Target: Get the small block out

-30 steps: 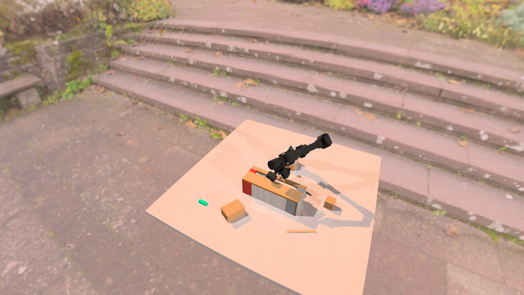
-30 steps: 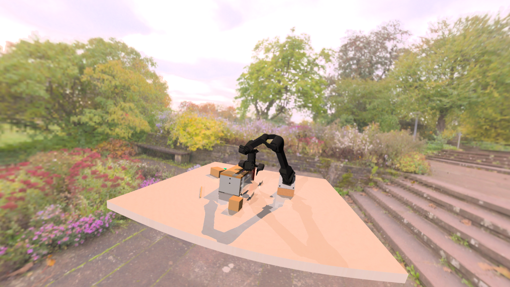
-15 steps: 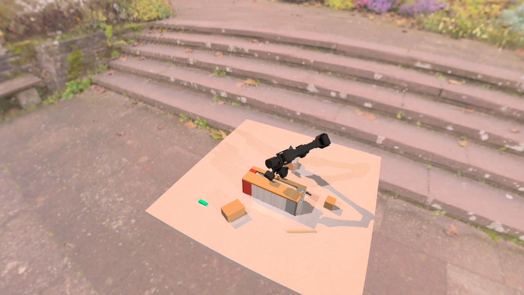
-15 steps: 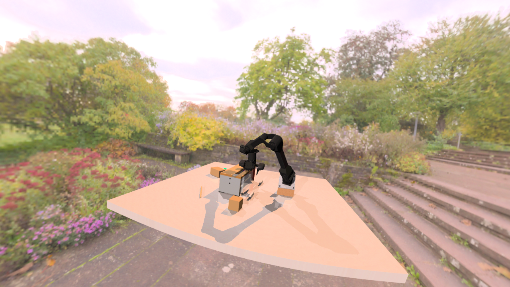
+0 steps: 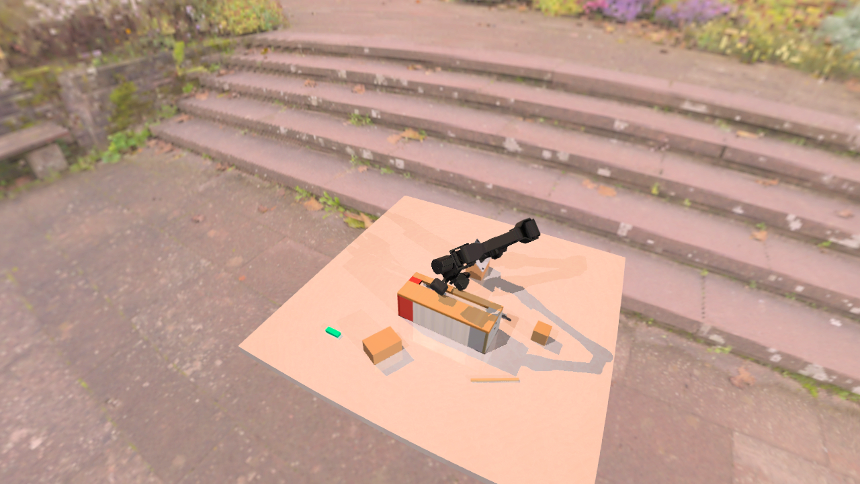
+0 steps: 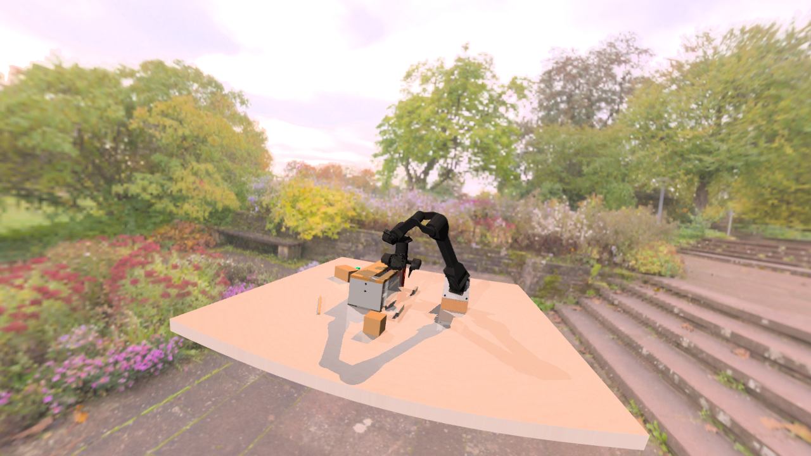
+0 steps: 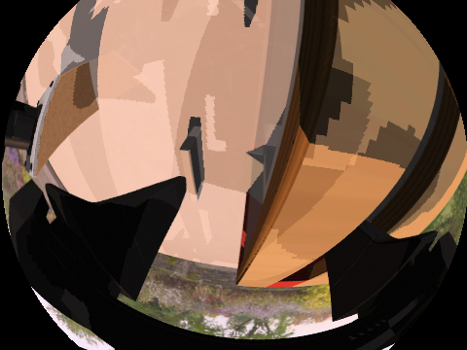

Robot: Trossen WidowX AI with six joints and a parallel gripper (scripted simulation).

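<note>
The purple block lies 6 cm ahead of my gripper tip and 2 cm to the right of it. Round my gripper tip: box 3 cm ahead, 8 cm to the left, 3 cm below; thin wooden stick 21 cm ahead, 36 cm to the left, 9 cm below; green piece 37 cm ahead, 26 cm to the right, 9 cm below.
</note>
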